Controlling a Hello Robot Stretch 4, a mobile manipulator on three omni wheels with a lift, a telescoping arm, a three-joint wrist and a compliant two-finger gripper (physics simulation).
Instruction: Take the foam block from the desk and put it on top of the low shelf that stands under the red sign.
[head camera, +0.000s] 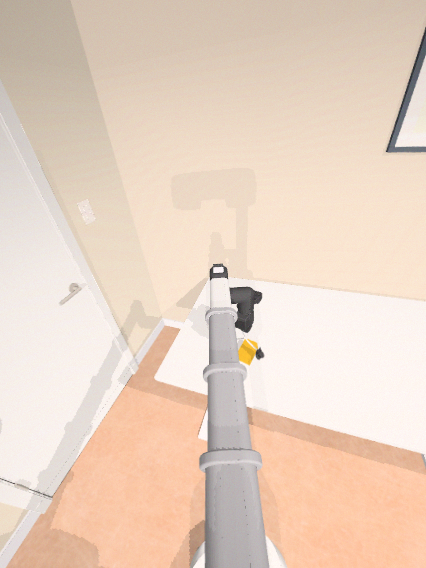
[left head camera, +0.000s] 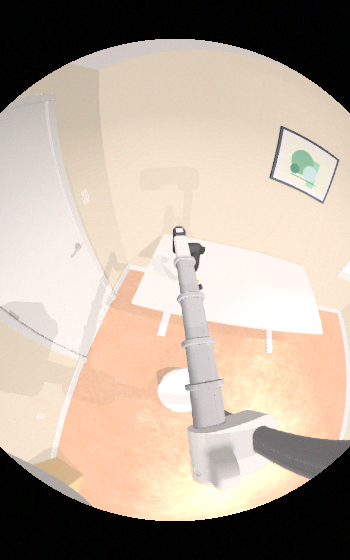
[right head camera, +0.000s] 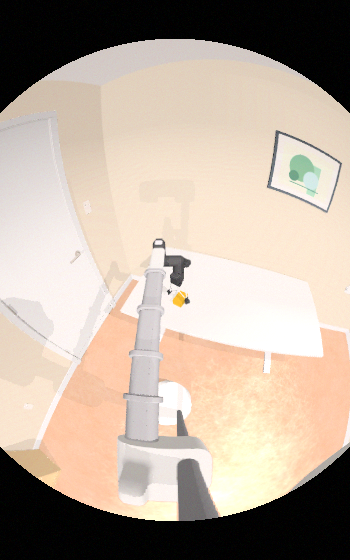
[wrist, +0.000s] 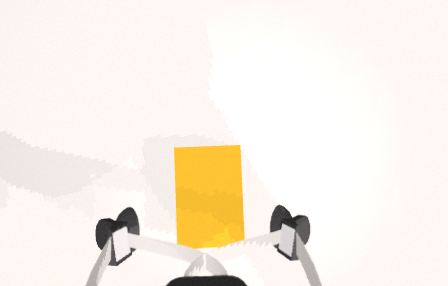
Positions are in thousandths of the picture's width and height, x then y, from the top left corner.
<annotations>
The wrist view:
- my gripper: 459, 781
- yellow foam block: 465, 631
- white desk: 747, 397
</annotations>
